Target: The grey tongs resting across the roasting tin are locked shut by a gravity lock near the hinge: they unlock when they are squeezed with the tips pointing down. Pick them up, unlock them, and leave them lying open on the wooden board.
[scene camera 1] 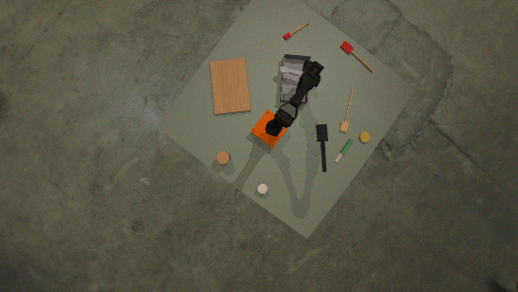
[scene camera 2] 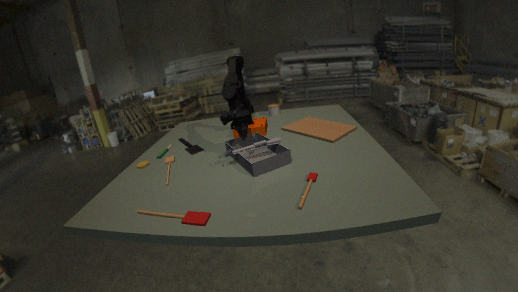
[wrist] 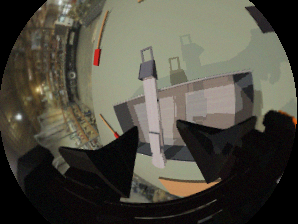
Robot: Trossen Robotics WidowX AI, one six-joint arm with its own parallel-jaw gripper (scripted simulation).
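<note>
The wrist view has the gripper [wrist: 157, 126] in it. There's a wooden board [scene camera 1: 229, 78], and you get that board in scene camera 2 [scene camera 2: 325, 130] as well, along with a roasting tin [scene camera 2: 257, 162].
</note>
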